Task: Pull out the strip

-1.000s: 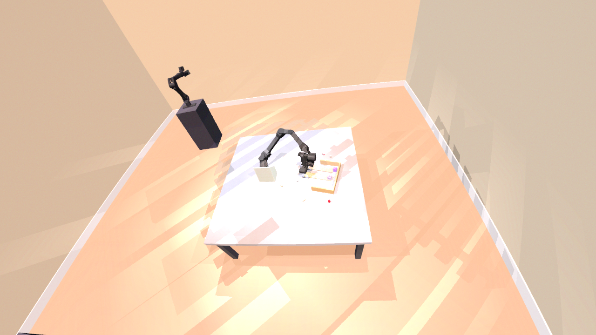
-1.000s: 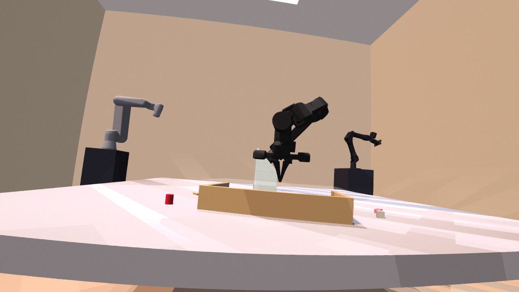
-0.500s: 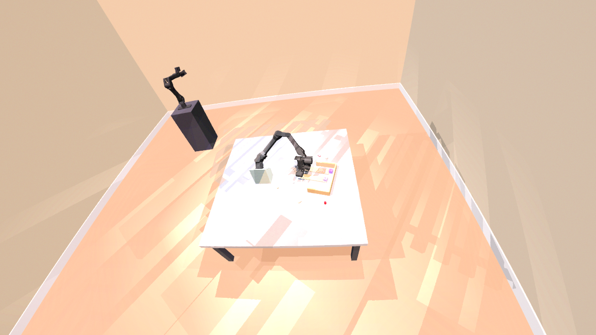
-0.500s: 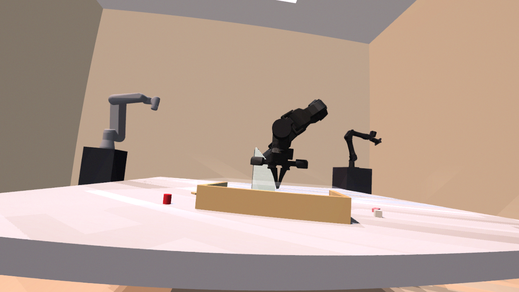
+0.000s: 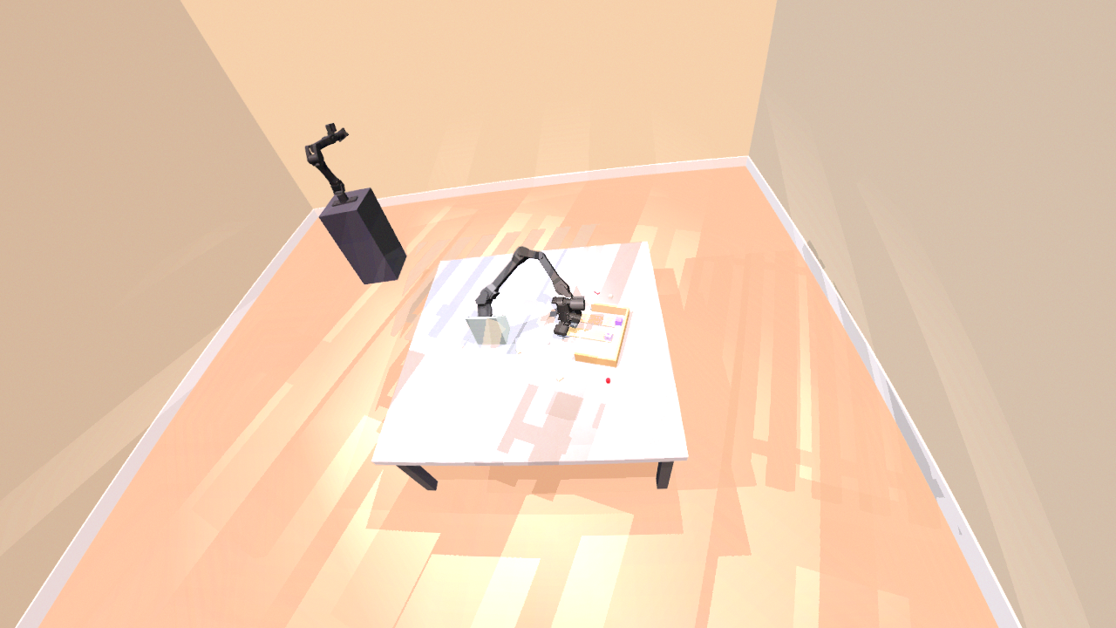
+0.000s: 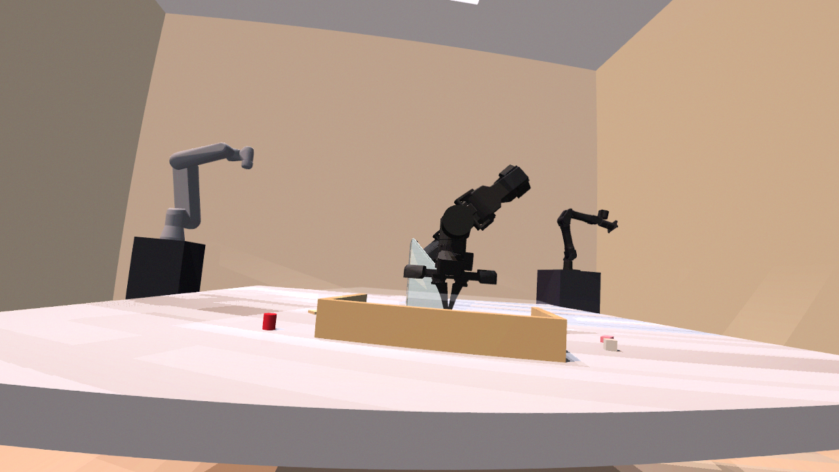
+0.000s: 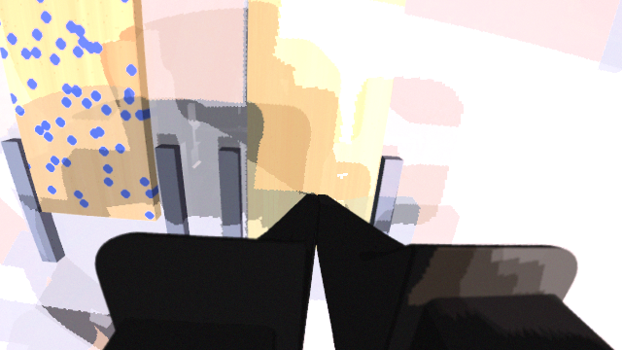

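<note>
The pale wooden strip is 9 cm ahead of my gripper tip, 3 cm to the right of it and 1 cm below it.
</note>
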